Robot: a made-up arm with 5 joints. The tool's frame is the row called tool.
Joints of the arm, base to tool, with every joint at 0 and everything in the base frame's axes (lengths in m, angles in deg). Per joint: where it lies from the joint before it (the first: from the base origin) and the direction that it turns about. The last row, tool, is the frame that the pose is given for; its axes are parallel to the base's.
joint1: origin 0 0 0.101 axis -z
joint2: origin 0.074 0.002 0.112 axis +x
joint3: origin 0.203 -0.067 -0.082 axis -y
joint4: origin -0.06 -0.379 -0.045 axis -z
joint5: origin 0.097 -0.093 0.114 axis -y
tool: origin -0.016 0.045 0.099
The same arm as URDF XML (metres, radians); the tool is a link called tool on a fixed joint. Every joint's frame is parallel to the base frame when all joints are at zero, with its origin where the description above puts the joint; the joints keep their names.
<robot name="arm">
<joint name="joint1" type="continuous"><parent link="base"/><child link="link1"/><origin xyz="0 0 0.101"/><axis xyz="0 0 -1"/></joint>
<joint name="joint2" type="continuous"><parent link="link1"/><child link="link2"/><origin xyz="0.074 0.002 0.112"/><axis xyz="1 0 0"/></joint>
<joint name="joint3" type="continuous"><parent link="link2"/><child link="link3"/><origin xyz="0.203 -0.067 -0.082"/><axis xyz="0 -1 0"/></joint>
<joint name="joint4" type="continuous"><parent link="link3"/><child link="link4"/><origin xyz="-0.06 -0.379 -0.045"/><axis xyz="0 0 -1"/></joint>
<joint name="joint5" type="continuous"><parent link="link4"/><child link="link5"/><origin xyz="0.097 -0.093 0.114"/><axis xyz="0 -1 0"/></joint>
<joint name="tool_joint" type="fixed"><parent link="link5"/><child link="tool"/><origin xyz="-0.016 0.045 0.099"/></joint>
<link name="base"/>
<link name="link1"/>
<link name="link2"/>
<link name="link3"/>
<link name="link4"/>
<link name="link5"/>
<link name="tool"/>
</robot>

